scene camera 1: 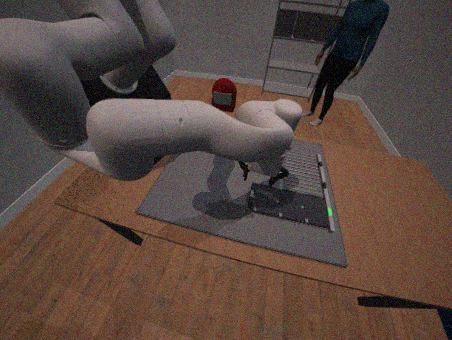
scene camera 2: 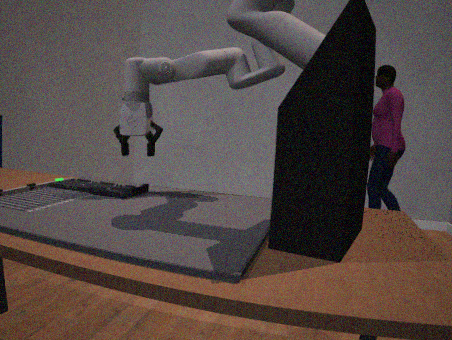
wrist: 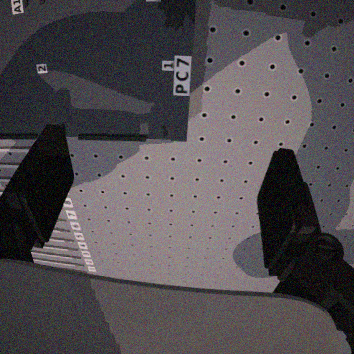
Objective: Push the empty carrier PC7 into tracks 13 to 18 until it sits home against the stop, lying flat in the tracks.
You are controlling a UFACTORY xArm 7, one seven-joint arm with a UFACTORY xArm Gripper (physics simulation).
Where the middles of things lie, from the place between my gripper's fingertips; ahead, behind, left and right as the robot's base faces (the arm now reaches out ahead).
Now: hand 15 cm short of the carrier PC7 [scene camera 1: 286, 204], 1 cm to the left of it and 11 cm above it.
